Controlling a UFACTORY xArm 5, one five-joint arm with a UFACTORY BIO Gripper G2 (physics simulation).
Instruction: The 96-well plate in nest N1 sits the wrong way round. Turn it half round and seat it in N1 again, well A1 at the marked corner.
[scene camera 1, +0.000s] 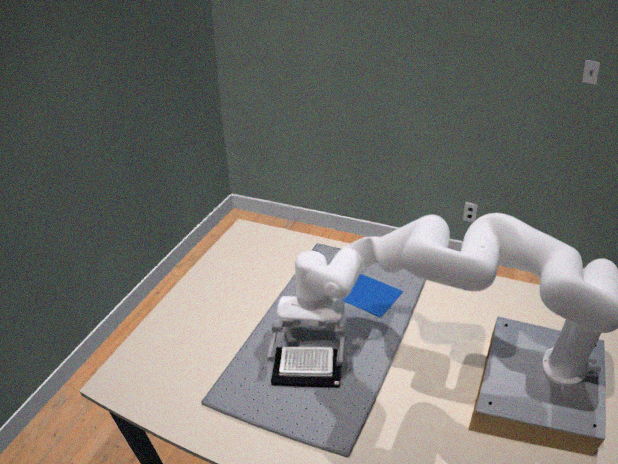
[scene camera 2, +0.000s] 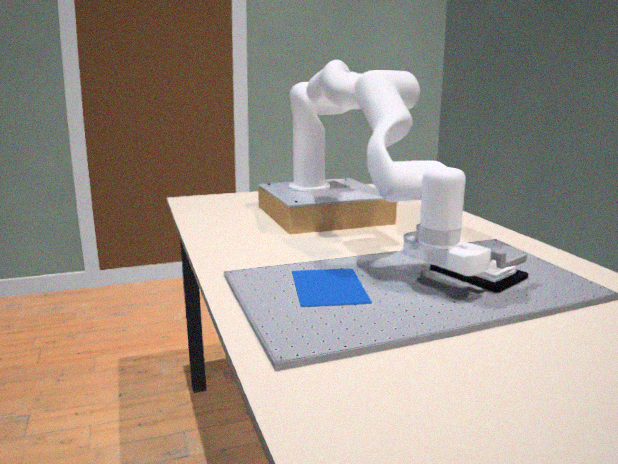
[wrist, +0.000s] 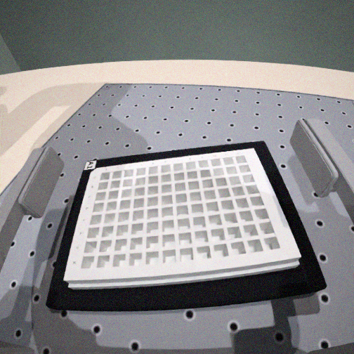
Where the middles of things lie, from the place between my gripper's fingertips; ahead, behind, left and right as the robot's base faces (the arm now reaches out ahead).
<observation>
The white 96-well plate (scene camera 1: 296, 362) is 3 cm to the right of my hand, 3 cm below it and 1 cm ahead of it. The rest, counted from my hand: flat blue square (scene camera 2: 330, 287): 34 cm to the right, 6 cm behind, 5 cm below; then black nest (scene camera 1: 290, 381): 5 cm below, 2 cm to the right.
</observation>
